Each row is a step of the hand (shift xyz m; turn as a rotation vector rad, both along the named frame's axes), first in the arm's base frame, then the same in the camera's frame.
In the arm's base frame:
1: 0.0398 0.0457 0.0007 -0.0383 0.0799 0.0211
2: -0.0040 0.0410 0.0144 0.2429 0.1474 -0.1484
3: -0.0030 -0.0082 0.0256 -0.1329 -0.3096 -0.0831
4: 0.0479 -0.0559 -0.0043 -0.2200 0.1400 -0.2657
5: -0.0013 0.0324 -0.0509 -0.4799 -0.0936 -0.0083
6: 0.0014 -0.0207 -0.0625 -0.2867 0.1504 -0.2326
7: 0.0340 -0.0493 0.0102 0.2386 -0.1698 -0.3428
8: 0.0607 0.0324 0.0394 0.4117 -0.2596 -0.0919
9: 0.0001 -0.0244 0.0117 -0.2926 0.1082 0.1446
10: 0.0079 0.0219 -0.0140 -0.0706 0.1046 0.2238
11: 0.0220 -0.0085 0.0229 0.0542 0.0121 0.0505
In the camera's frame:
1: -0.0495 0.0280 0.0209 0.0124 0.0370 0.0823
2: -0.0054 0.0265 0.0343 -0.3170 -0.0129 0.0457
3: 0.0157 0.0191 -0.0110 0.1887 -0.2218 -0.1887
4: -0.0223 -0.0108 -0.0695 0.0290 -0.2470 0.2770
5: -0.0309 -0.0341 0.0390 0.4349 -0.1725 0.1424
6: -0.0190 -0.0628 -0.0056 0.0950 -0.2320 0.3100
7: -0.0071 0.0007 -0.0603 -0.2789 -0.3014 -0.1860
8: -0.0469 0.0634 -0.0082 -0.2922 -0.0625 -0.3951
9: 0.0133 0.0017 -0.0235 0.2666 0.0877 0.1986
10: -0.0201 -0.0025 0.0181 0.1124 0.2179 0.0768
11: -0.0063 0.0234 -0.0222 -0.0297 0.0642 -0.0250

